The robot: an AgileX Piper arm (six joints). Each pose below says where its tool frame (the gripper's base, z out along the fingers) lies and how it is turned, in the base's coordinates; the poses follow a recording.
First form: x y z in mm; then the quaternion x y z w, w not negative.
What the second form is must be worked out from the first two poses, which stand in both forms.
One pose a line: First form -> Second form
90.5, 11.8, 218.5, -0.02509, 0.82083, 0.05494, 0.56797 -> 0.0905, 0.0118, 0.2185; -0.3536, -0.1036, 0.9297; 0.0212, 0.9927, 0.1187; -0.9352, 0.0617, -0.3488
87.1, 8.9, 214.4, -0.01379, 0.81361, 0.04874, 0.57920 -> 0.0871, 0.0089, 0.2144; -0.3287, -0.0789, 0.9411; 0.0340, 0.9949, 0.0953; -0.9438, 0.0633, -0.3243
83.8, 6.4, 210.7, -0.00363, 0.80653, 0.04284, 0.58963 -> 0.0838, 0.0064, 0.2107; -0.3046, -0.0564, 0.9508; 0.0447, 0.9963, 0.0734; -0.9514, 0.0648, -0.3010
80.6, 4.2, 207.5, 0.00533, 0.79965, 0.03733, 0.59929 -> 0.0806, 0.0042, 0.2075; -0.2817, -0.0362, 0.9588; 0.0533, 0.9972, 0.0533; -0.9580, 0.0661, -0.2789
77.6, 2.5, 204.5, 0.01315, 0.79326, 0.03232, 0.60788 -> 0.0776, 0.0025, 0.2045; -0.2606, -0.0184, 0.9653; 0.0602, 0.9976, 0.0353; -0.9636, 0.0673, -0.2589
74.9, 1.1, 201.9, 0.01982, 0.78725, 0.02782, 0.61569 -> 0.0749, 0.0011, 0.2019; -0.2411, -0.0031, 0.9705; 0.0655, 0.9977, 0.0194; -0.9683, 0.0682, -0.2403
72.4, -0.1, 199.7, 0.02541, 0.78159, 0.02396, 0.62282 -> 0.0724, -0.0001, 0.1997; -0.2229, 0.0099, 0.9748; 0.0696, 0.9976, 0.0058; -0.9724, 0.0691, -0.2230
